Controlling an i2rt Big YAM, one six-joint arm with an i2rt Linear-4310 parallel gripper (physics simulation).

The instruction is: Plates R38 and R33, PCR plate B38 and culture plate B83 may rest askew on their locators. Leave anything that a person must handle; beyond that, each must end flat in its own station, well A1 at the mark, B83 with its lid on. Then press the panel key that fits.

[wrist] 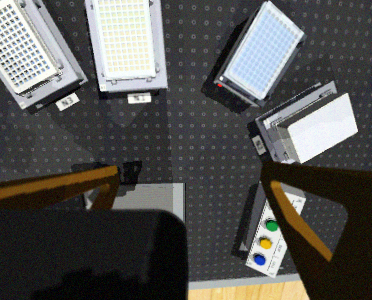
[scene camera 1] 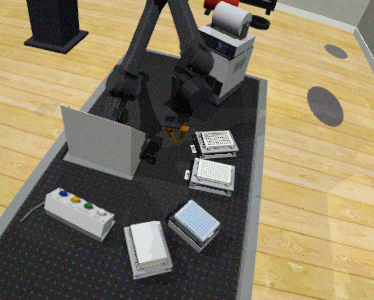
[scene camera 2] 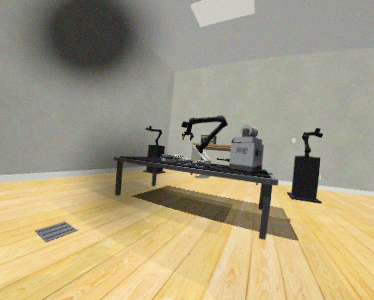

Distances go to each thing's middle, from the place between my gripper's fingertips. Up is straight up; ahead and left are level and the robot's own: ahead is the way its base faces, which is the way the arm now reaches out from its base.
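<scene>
From the plain white plate (scene camera 1: 149, 250), my gripper is 220 mm above it and 270 mm to the left of it.
</scene>
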